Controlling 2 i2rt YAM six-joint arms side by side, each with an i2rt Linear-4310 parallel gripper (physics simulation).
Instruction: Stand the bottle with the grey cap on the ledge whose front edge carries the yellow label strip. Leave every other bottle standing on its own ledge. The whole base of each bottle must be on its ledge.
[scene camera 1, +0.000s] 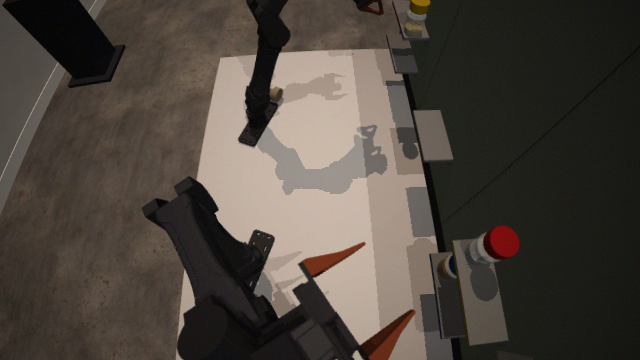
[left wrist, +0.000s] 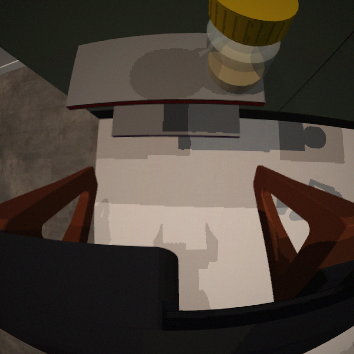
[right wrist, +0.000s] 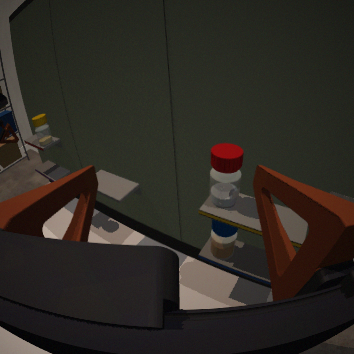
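Pixels of known places: left gripper, fingertip midpoint: (scene camera 1: 378, 3) (left wrist: 174, 174) (right wrist: 12, 137); right gripper, fingertip midpoint: (scene camera 1: 388, 276) (right wrist: 175, 173); left arm's base, origin of the base link: (scene camera 1: 258, 122); right arm's base, origin of the base link: (scene camera 1: 252, 263).
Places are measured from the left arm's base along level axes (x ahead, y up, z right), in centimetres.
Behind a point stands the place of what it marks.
No grey cap can be made out. A tan round object (scene camera 1: 276, 93) @(x 2.7, y 5.1, z -11.2 cm), partly hidden by the left arm, is on the white table. The yellow-strip ledge (scene camera 1: 482, 322) @(x 75.3, y 29.5, z 41.7 cm) (right wrist: 245, 212) @(x 71.8, y 29.5, z 34.5 cm) holds an upright red-capped bottle (scene camera 1: 481, 250) @(x 69.2, y 36.1, z 30.7 cm) (right wrist: 226, 180) @(x 69.6, y 35.8, z 31.2 cm). A blue-capped bottle (scene camera 1: 447, 267) @(x 68.5, y 22.1, z 32.0 cm) (right wrist: 223, 243) @(x 68.9, y 21.3, z 32.8 cm) stands on the blue-strip ledge (scene camera 1: 450, 310) @(x 74.0, y 15.5, z 39.8 cm) below. A yellow-capped bottle (scene camera 1: 415, 20) @(x 43.5, y 35.3, z -27.8 cm) (left wrist: 242, 55) @(x 40.9, y 36.0, z -29.9 cm) (right wrist: 42, 131) @(x 43.5, y 34.8, z -27.7 cm) stands on the red-strip ledge (left wrist: 105, 70) @(x 38.6, y 29.5, z -42.4 cm). My left gripper (left wrist: 174, 174) @(x 31.9, y 36.1, z -30.6 cm) is open and empty, below that ledge in its wrist view. My right gripper (scene camera 1: 389, 277) @(x 52.6, y 50.7, z 43.1 cm) (right wrist: 175, 173) @(x 52.6, y 50.7, z 43.1 cm) is open and empty, apart from the red-capped bottle.
A bare ledge (scene camera 1: 434, 135) @(x 57.9, y 22.5, z -0.4 cm) (right wrist: 116, 185) @(x 58.7, y 22.5, z 2.0 cm) juts from the dark green wall (scene camera 1: 550, 150) @(x 70.2, y 52.5, z 18.5 cm) (right wrist: 115, 90) @(x 63.2, y 47.5, z 2.4 cm). Another bare, shadowed ledge (scene camera 1: 405, 61) @(x 43.6, y 15.5, z -32.8 cm) (left wrist: 145, 120) @(x 37.8, y 15.5, z -40.7 cm) sits below the red-strip ledge. The white table (scene camera 1: 320, 215) @(x 34.5, y 0.0, z 24.5 cm) lies beside the wall. A black column (scene camera 1: 62, 35) stands at upper left.
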